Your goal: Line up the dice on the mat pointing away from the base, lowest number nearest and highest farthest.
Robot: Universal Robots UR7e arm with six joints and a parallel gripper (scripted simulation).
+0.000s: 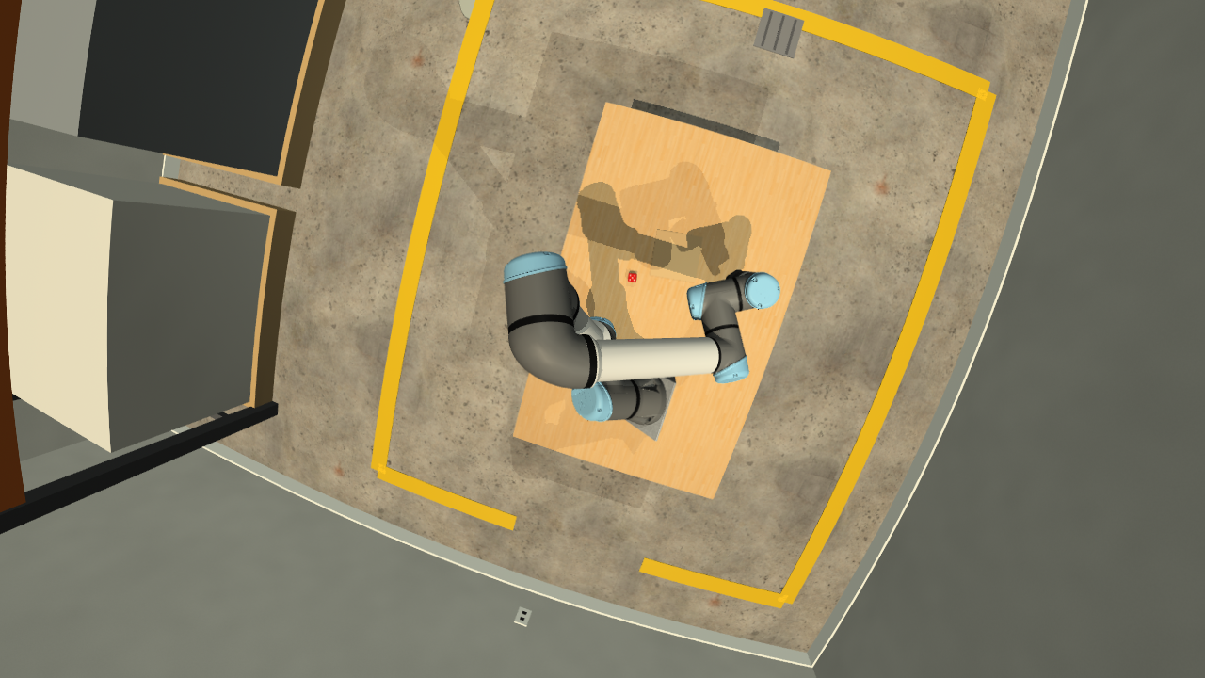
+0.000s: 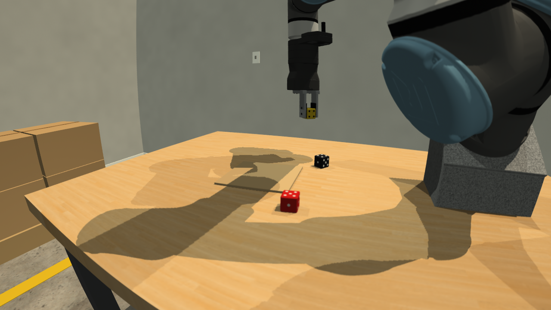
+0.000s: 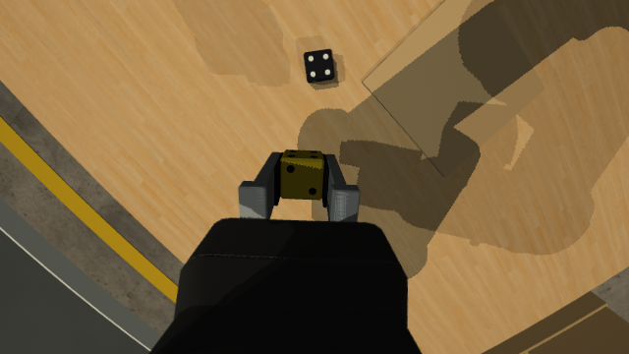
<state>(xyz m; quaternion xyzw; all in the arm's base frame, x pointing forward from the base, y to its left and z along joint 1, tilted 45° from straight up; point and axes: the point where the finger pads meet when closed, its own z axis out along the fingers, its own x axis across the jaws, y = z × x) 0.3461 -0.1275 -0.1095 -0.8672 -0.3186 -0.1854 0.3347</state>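
The tan mat is 150 mm to the left of my hand, 120 mm below it and 70 mm ahead of it. Also, from my hand: red die: 270 mm to the left, 110 mm below, 20 mm behind; then black die: 110 mm below, 60 mm to the left, 40 mm behind; then yellow die: 10 mm below.
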